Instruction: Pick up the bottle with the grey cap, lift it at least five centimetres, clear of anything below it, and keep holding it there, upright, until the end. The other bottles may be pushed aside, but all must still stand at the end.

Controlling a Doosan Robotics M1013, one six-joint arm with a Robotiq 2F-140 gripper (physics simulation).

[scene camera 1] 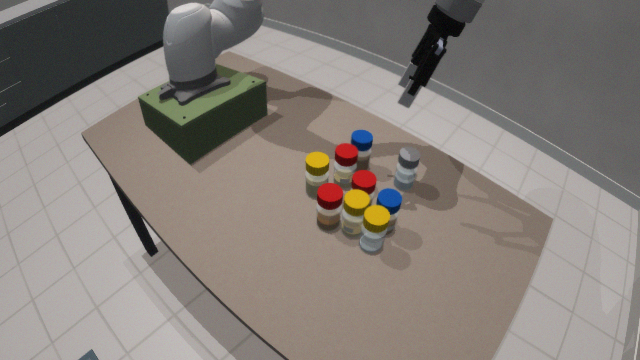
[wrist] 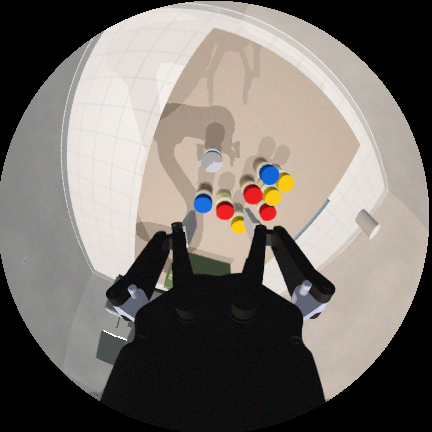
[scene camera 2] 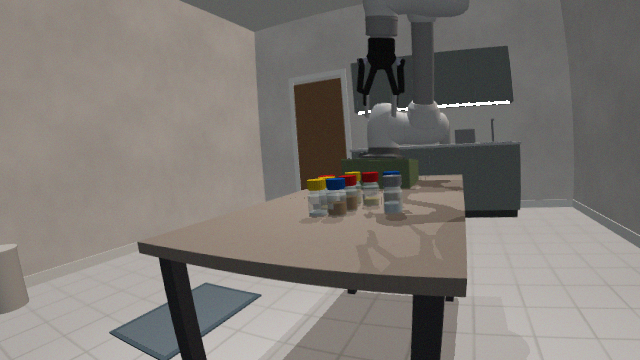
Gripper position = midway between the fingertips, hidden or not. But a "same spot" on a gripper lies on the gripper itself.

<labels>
my gripper: scene camera 1 403, 95; wrist; scene camera 2
same spot on my gripper: [scene camera 2: 400, 63] = [wrist: 127, 286]
</labels>
